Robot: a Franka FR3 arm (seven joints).
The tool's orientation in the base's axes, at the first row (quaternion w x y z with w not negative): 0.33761 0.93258 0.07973 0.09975
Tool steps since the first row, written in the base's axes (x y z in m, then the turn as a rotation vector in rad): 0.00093 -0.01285 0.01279 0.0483 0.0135 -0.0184; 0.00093 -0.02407 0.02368 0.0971 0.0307 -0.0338; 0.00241 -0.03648 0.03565 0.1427 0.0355 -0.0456; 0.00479 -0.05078 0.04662 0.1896 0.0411 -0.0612; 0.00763 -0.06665 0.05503 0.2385 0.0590 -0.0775; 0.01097 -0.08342 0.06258 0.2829 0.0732 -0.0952; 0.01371 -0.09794 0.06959 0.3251 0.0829 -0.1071; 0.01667 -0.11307 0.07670 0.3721 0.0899 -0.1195; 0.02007 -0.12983 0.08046 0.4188 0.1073 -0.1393; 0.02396 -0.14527 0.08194 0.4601 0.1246 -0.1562; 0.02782 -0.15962 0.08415 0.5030 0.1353 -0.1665; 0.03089 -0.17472 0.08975 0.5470 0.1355 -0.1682; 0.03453 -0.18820 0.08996 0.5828 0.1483 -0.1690
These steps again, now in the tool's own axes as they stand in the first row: -0.00019 0.01809 -0.00151 0.0472 -0.0182 0.0171; -0.00117 0.03364 -0.00281 0.0961 -0.0372 0.0299; -0.00084 0.05091 -0.00384 0.1397 -0.0448 0.0467; -0.00017 0.06905 -0.00275 0.1842 -0.0553 0.0663; 0.00026 0.08676 0.00135 0.2332 -0.0754 0.0793; 0.00086 0.10464 0.00677 0.2769 -0.0940 0.0945; 0.00130 0.12041 0.01106 0.3182 -0.1056 0.1077; 0.00184 0.13673 0.01571 0.3636 -0.1151 0.1240; 0.00200 0.15216 0.02399 0.4099 -0.1373 0.1394; 0.00262 0.16516 0.03328 0.4514 -0.1580 0.1514; 0.00355 0.17779 0.04136 0.4938 -0.1693 0.1628; 0.00400 0.19313 0.04715 0.5362 -0.1670 0.1746; 0.00463 0.20379 0.05614 0.5735 -0.1743 0.1759
